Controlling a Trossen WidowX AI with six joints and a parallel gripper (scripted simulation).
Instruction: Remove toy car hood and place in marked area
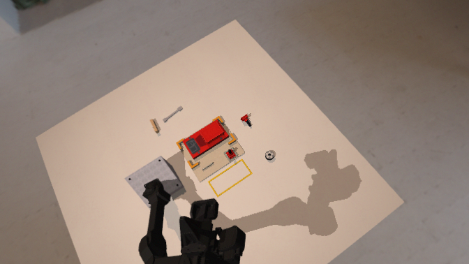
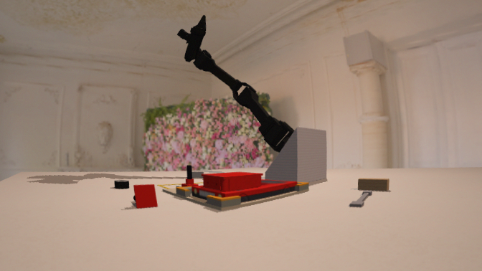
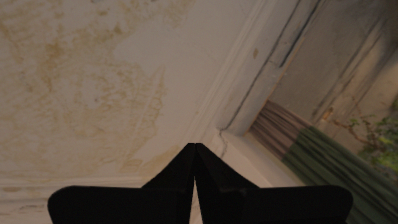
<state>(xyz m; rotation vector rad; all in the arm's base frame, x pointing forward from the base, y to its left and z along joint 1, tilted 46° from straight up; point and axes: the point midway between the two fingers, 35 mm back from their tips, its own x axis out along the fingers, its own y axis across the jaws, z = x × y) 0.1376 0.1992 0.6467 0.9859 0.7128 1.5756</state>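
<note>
Now: gripper tip 160 mm short of the hood, 430 mm to the right of it and 650 mm above it. From my gripper tip the other things lie so: wooden block: 70 mm behind, 630 mm to the left, 680 mm below; grey rod: 30 mm ahead, 640 mm to the left, 690 mm below.
</note>
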